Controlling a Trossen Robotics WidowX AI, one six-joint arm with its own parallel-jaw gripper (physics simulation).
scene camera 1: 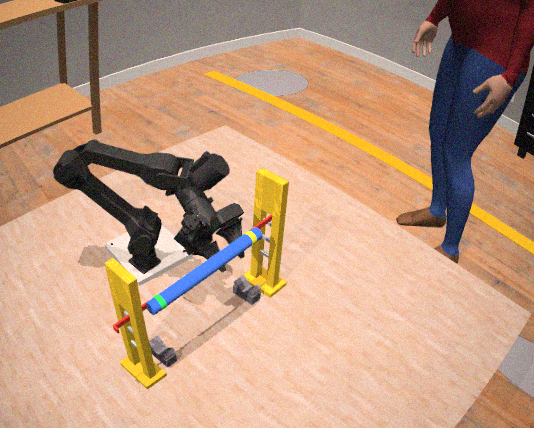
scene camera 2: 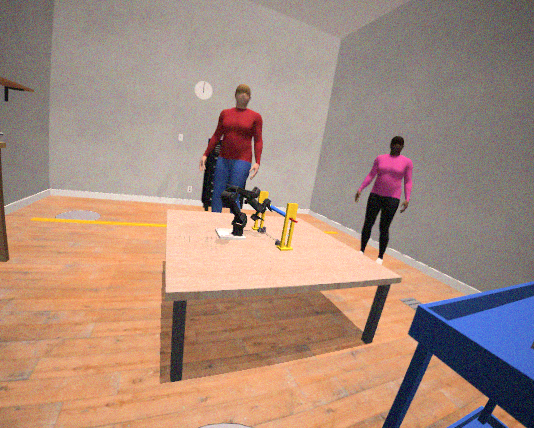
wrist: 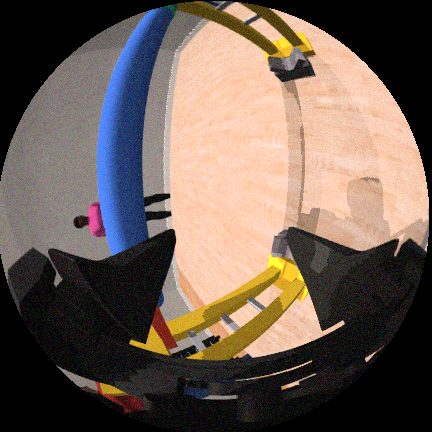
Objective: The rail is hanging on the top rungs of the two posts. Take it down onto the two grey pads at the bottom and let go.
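Seen in the pictures: gripper, fingertip midpoint: (scene camera 1: 233, 265) (scene camera 2: 268, 216) (wrist: 233, 234); arm's base at its link origin: (scene camera 1: 144, 261) (scene camera 2: 236, 234).
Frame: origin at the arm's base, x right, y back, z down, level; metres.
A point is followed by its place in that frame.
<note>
The blue rail (scene camera 1: 205, 270) @(x 0.062, y -0.277, z -0.195 m) (scene camera 2: 278, 210) @(x 0.059, y -0.260, z -0.194 m) (wrist: 122, 140) @(x 0.013, y -0.257, z -0.184 m) hangs by its red end rods between two yellow posts, the green-banded-end post (scene camera 1: 120, 280) @(x 0.245, y -0.250, z -0.274 m) (scene camera 2: 291, 215) @(x 0.245, y -0.238, z -0.209 m) and the yellow-banded-end post (scene camera 1: 272, 195) @(x -0.154, y -0.262, z -0.246 m) (wrist: 240, 302) @(x -0.160, y -0.265, z -0.089 m). Grey pads (scene camera 1: 162, 351) @(x 0.177, y -0.248, z -0.012 m) (scene camera 1: 247, 290) @(x -0.092, y -0.259, z -0.015 m) (wrist: 291, 65) @(x 0.166, y -0.238, z -0.007 m) (wrist: 281, 243) @(x -0.095, y -0.263, z -0.018 m) sit on the table by the post feet. The black gripper (scene camera 1: 233, 263) @(x -0.048, y -0.252, z -0.120 m) (wrist: 232, 230) @(x -0.048, y -0.252, z -0.120 m) is open and empty, on the robot-base side of the rail, near its yellow-banded end. In the wrist view the left finger hides part of the rail, which lies left of the finger gap.
The arm's white base plate (scene camera 1: 172, 262) @(x -0.051, y -0.053, z 0.001 m) (scene camera 2: 225, 233) @(x -0.019, y 0.076, z -0.002 m) is on the wooden table (scene camera 1: 350, 350) @(x -0.115, y -0.537, z 0.018 m) (scene camera 2: 225, 270) @(x 0.452, y 0.244, z 0.017 m). A person in red (scene camera 1: 455, 125) (scene camera 2: 240, 132) and one in pink (scene camera 2: 394, 175) stand beyond the table. A blue cart (scene camera 2: 470, 350) is at the lower right in scene camera 2.
</note>
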